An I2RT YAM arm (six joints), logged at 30 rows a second.
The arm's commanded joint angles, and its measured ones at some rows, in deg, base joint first. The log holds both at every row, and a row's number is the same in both.
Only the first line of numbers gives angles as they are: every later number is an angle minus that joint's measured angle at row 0.
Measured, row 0:
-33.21 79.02 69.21 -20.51 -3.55 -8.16
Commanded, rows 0 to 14:
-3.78 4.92 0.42 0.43 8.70 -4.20
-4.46 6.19 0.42 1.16 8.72 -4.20
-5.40 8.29 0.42 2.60 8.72 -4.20
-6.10 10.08 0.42 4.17 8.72 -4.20
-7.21 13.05 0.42 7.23 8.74 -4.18
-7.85 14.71 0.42 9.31 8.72 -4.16
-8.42 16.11 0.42 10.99 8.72 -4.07
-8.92 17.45 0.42 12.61 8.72 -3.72
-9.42 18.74 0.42 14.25 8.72 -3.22
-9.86 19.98 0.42 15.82 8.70 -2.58
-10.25 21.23 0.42 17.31 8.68 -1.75
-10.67 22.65 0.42 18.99 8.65 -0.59
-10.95 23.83 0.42 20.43 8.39 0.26
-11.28 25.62 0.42 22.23 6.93 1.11
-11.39 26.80 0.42 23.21 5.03 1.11
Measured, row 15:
-10.84 23.50 -0.02 20.76 8.06 -1.82
